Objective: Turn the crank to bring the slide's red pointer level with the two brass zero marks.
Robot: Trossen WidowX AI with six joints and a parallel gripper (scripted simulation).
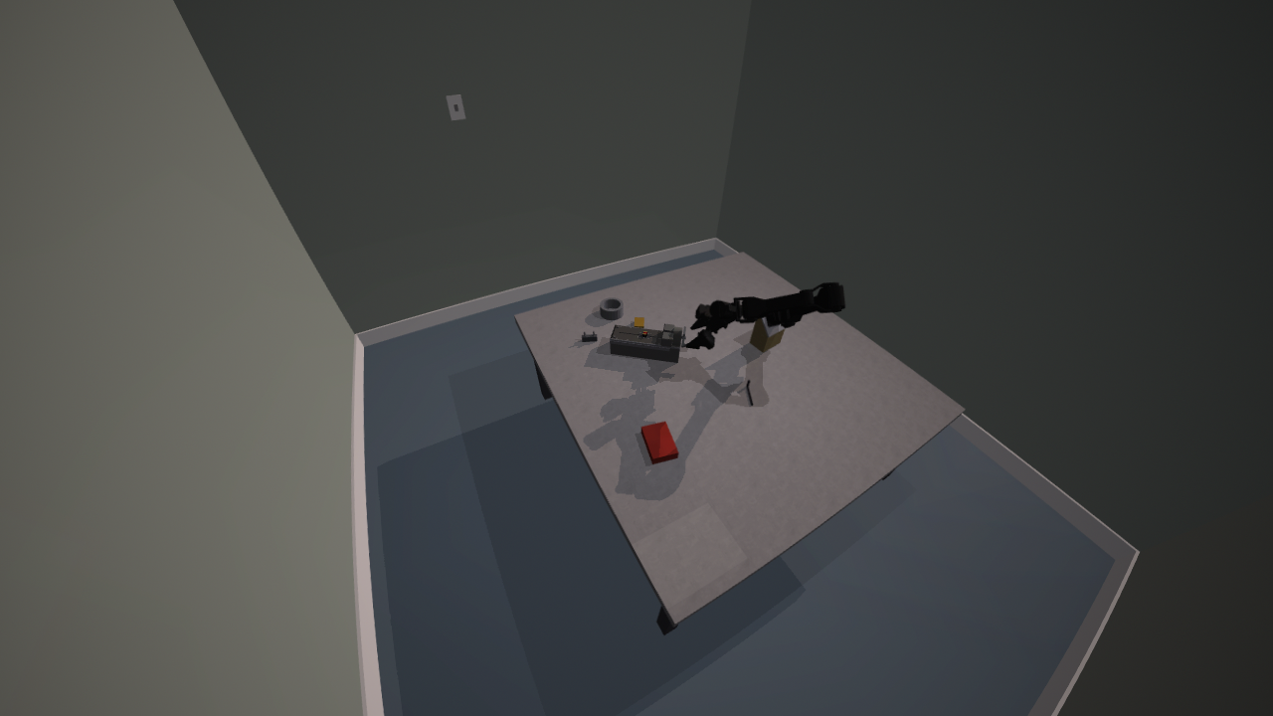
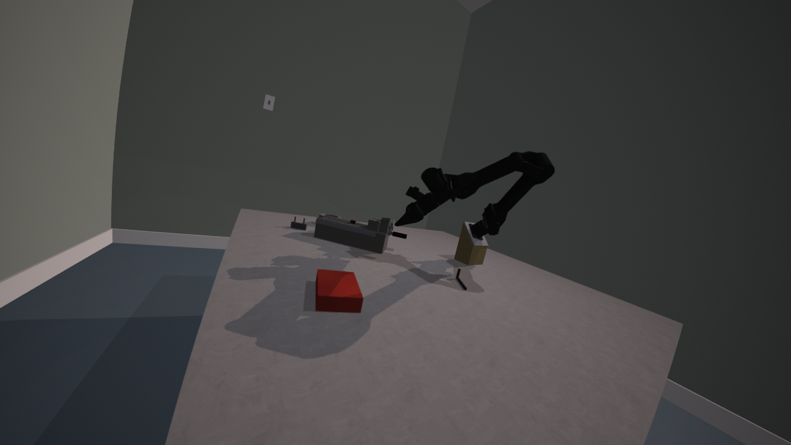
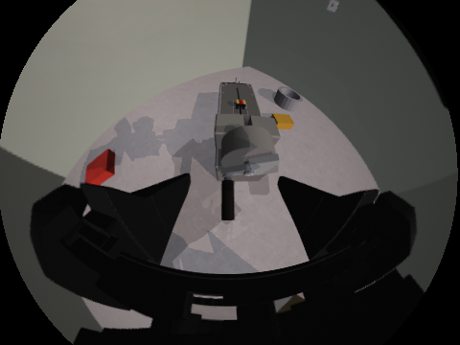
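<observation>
My gripper tip is now 4 cm above the black crank handle, 1 cm to the right of it and 1 cm past it. Also, from my gripper tip: yellow block (26 cm to the right, 10 cm below, 7 cm ahead); then red pointer (12 cm to the right, 12 cm ahead, 3 cm below); then black bent key (23 cm to the left, 11 cm behind, 10 cm below).
</observation>
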